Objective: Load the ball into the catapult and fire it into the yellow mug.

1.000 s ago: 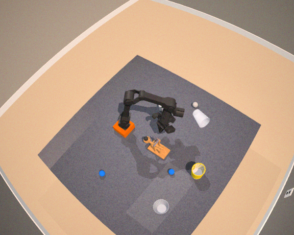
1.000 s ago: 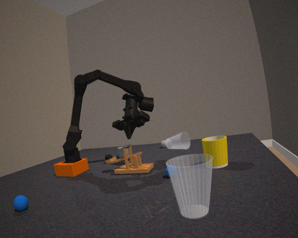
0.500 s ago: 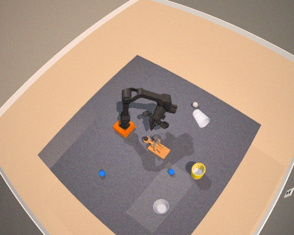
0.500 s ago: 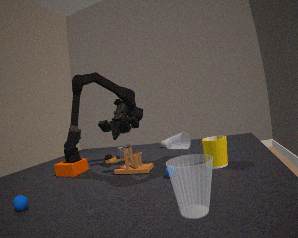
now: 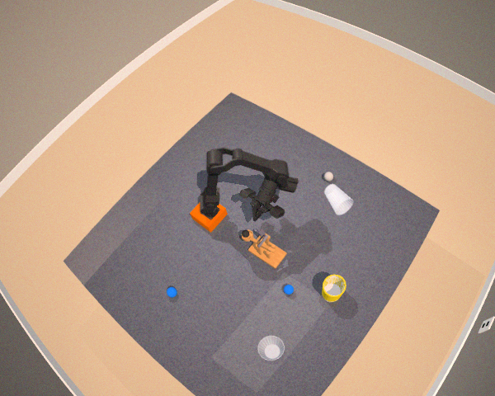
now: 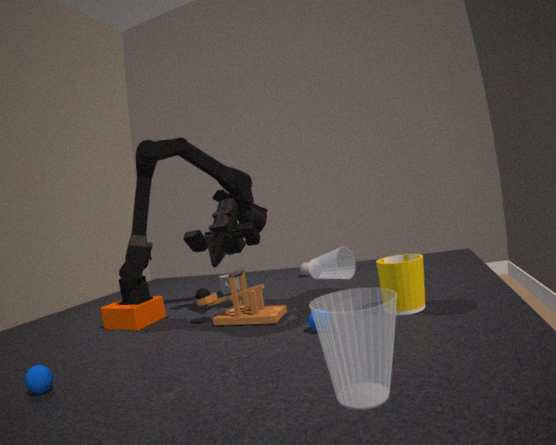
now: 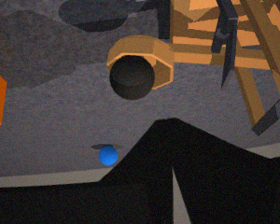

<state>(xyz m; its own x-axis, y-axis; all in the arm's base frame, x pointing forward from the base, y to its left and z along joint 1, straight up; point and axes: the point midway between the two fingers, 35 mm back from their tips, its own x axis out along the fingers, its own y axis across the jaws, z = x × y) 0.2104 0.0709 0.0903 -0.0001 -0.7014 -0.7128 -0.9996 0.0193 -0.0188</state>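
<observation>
The black ball is 2 cm behind my gripper tip, 5 cm to the right of it and 6 cm below it. Also, from my gripper tip: yellow mug 41 cm ahead, 5 cm to the right, 9 cm below; grey cube 9 cm behind, 25 cm to the left, 9 cm below; wooden catapult 6 cm ahead, 3 cm to the right, 7 cm below.
</observation>
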